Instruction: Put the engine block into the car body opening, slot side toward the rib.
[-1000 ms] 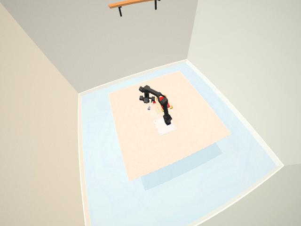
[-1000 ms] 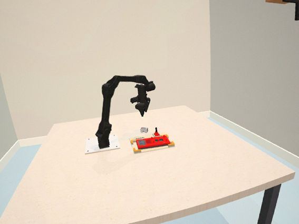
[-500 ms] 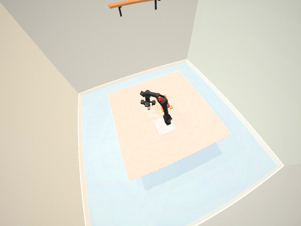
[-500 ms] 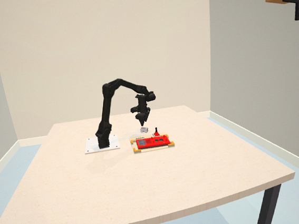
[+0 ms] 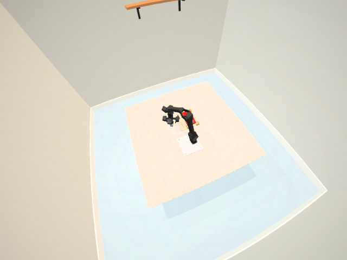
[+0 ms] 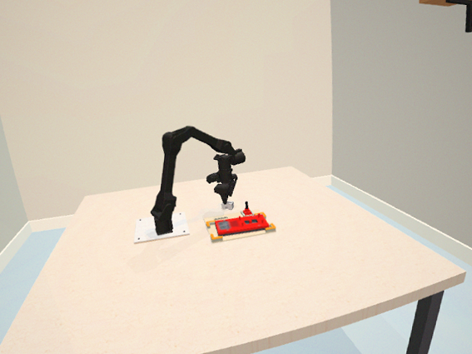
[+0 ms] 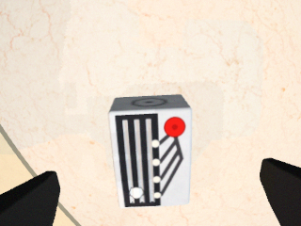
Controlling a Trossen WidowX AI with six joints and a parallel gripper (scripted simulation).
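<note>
The engine block is 10 mm behind my gripper tip, 10 mm to the right of it and 30 mm below it. From my gripper tip the other things lie so: plate (20 mm behind, 200 mm to the right, 30 mm below).
</note>
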